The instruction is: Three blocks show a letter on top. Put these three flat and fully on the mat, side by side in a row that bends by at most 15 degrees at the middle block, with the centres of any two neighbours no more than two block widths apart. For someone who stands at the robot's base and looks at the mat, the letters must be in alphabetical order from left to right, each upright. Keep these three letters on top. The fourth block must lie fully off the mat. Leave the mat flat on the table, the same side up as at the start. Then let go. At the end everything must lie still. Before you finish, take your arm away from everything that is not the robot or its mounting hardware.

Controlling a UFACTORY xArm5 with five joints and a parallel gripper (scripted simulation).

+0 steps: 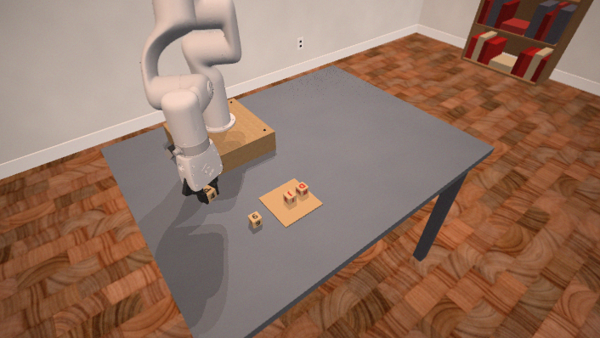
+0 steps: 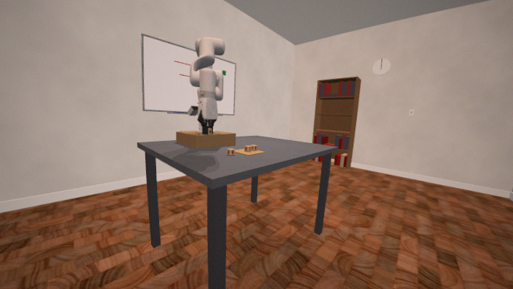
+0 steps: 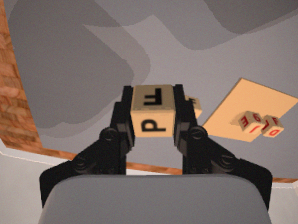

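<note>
Right now my hand is 6 cm short of the tan mat, 22 cm to the right of it and 12 cm above it. Also, from my hand: wooden block: 5 cm ahead, 27 cm to the left, 10 cm below.
</note>
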